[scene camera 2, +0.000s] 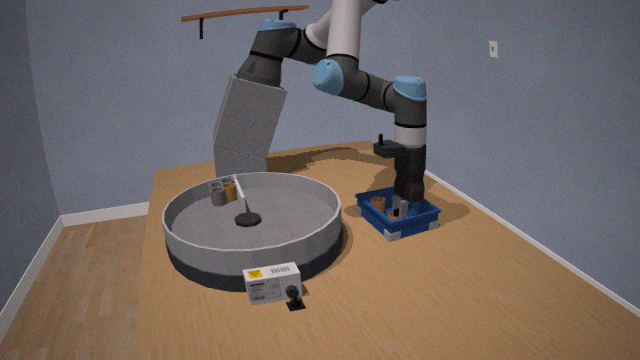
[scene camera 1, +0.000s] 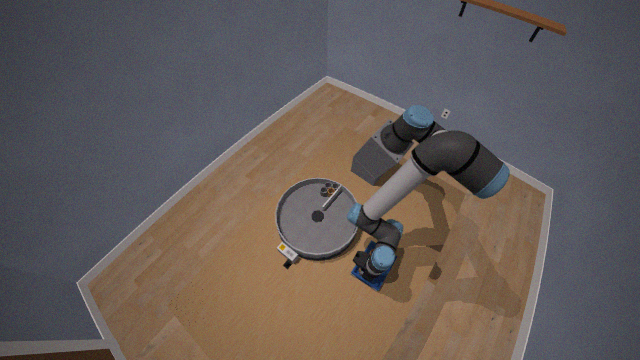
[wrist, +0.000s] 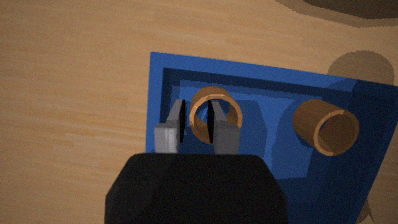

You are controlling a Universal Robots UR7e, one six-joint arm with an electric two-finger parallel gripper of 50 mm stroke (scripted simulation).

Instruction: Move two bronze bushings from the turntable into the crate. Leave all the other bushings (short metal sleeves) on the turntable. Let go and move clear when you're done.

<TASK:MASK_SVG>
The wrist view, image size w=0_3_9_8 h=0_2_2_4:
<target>gripper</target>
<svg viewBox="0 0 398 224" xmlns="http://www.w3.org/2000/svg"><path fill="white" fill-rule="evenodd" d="M105 197L104 224L288 224L287 198L262 158L251 154L238 154L240 129L238 125L228 123L218 100L208 100L207 127L210 143L214 145L215 154L178 154L179 143L183 143L185 130L185 100L176 99L166 123L157 123L154 128L155 153L138 153L129 157Z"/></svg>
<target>bronze bushing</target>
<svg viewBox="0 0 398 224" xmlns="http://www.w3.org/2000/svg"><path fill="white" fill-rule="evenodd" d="M297 107L292 118L293 129L320 153L326 156L342 154L351 148L357 140L359 122L351 112L320 99L304 101Z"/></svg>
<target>bronze bushing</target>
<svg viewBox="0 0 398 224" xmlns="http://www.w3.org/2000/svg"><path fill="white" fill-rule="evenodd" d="M219 86L201 88L194 94L190 105L189 125L191 130L200 141L207 144L212 144L209 139L207 123L201 121L195 113L203 102L210 99L228 101L230 103L229 112L226 116L228 123L238 125L239 128L242 126L242 113L239 105L225 89Z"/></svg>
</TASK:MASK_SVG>
